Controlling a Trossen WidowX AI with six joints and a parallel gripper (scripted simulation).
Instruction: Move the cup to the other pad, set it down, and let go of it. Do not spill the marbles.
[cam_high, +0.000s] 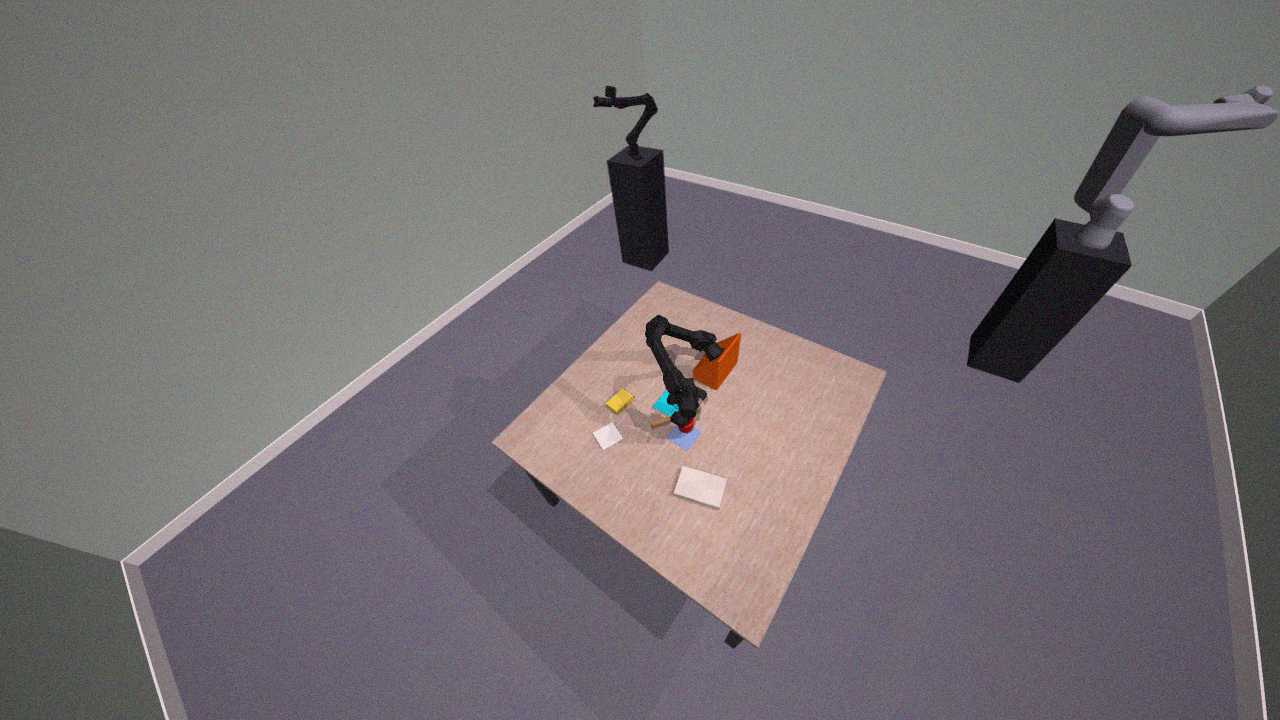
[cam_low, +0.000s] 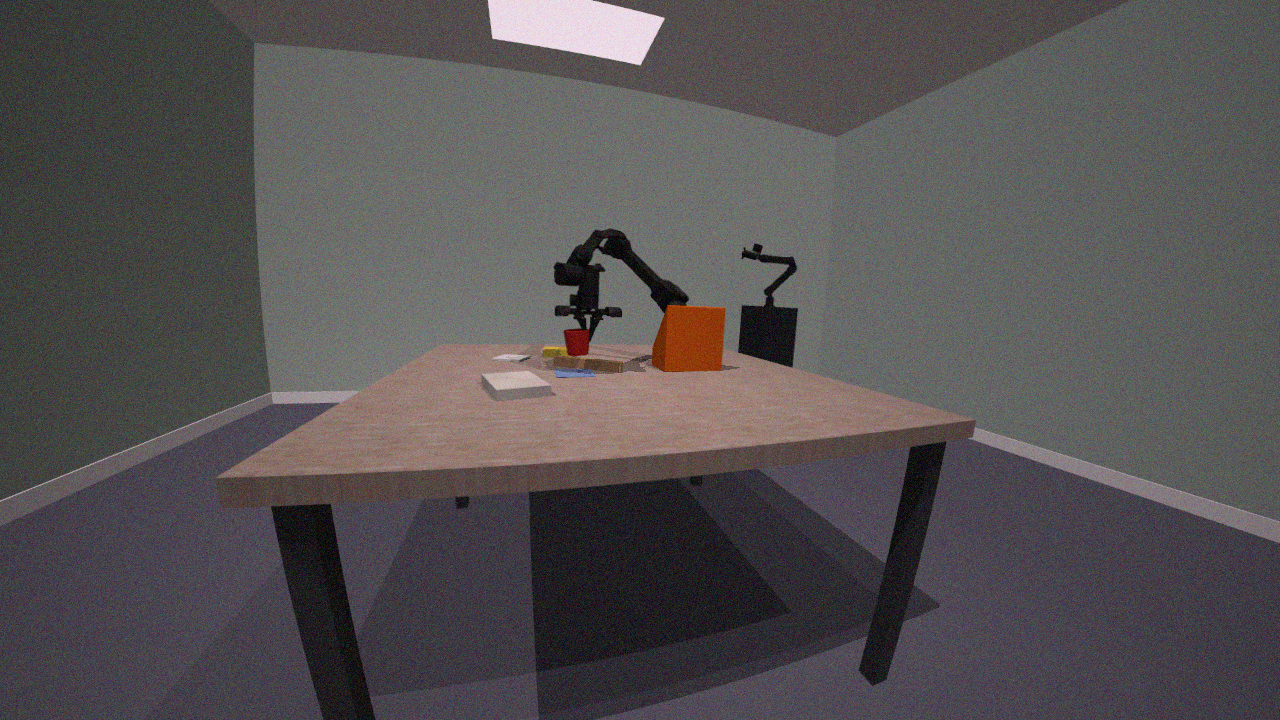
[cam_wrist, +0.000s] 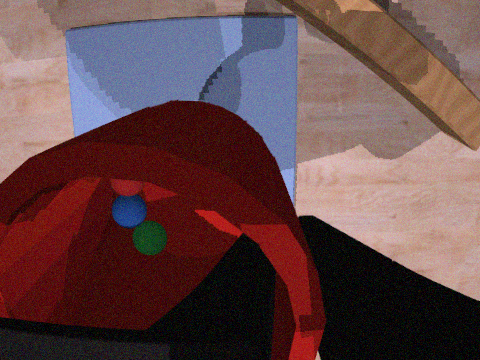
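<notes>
My gripper tip is 40 mm short of the green marble, 10 mm to the right of it and 30 mm above it. From my gripper tip the other things lie so: wooden stick 20 mm behind, 70 mm to the right, 90 mm below; blue marble 50 mm ahead, 30 mm below; red cup 30 mm ahead.
</notes>
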